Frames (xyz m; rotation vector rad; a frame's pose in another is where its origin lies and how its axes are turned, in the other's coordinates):
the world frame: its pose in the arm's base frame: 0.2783 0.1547 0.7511 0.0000 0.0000 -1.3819
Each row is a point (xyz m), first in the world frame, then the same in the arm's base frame.
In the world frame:
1: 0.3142 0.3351 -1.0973
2: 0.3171 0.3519 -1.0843
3: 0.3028 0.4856 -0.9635
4: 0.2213 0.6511 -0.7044
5: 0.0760 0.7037 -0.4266
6: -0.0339 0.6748 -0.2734
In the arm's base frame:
1: 0.6664 -0.0910 -0.3462
2: 0.6835 -0.0907 -0.3332
3: 0.8121 -0.0515 -0.2124
4: 0.9594 0.0596 0.0467
5: 0.9838 0.2122 0.3245
6: 0.9347 0.3147 0.4777

